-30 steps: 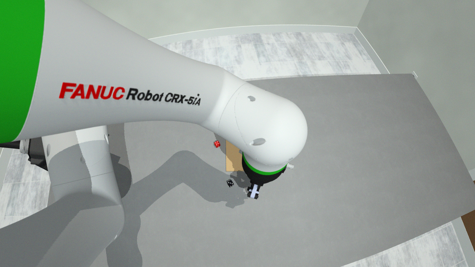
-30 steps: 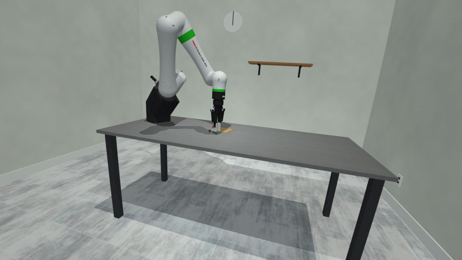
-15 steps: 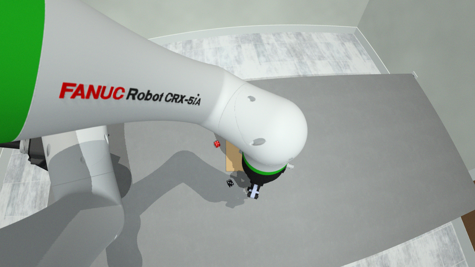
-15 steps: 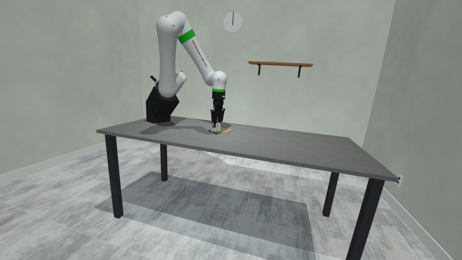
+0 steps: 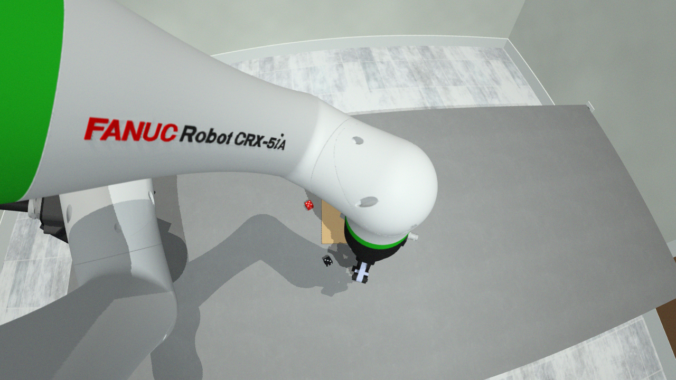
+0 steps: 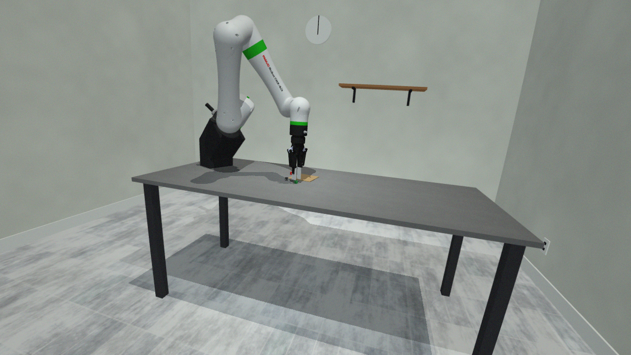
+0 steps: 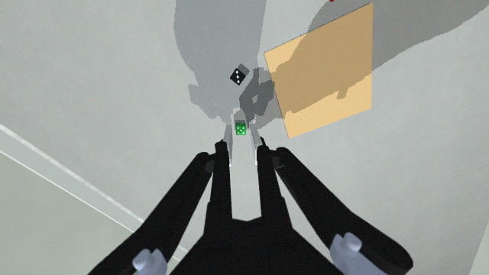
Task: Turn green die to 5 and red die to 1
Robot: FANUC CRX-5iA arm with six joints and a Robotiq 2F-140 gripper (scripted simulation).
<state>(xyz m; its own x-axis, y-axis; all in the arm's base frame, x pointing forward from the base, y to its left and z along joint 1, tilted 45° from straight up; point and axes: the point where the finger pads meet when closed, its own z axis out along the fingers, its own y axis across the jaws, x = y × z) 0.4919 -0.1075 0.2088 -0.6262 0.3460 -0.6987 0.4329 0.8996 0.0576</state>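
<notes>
The green die is 50 mm below my hand. Also, from my hand: red die: 70 mm behind, 190 mm to the left, 50 mm below; tan mat: 20 mm ahead, 140 mm to the left, 50 mm below; black die: 60 mm behind, 40 mm to the left, 50 mm below.
</notes>
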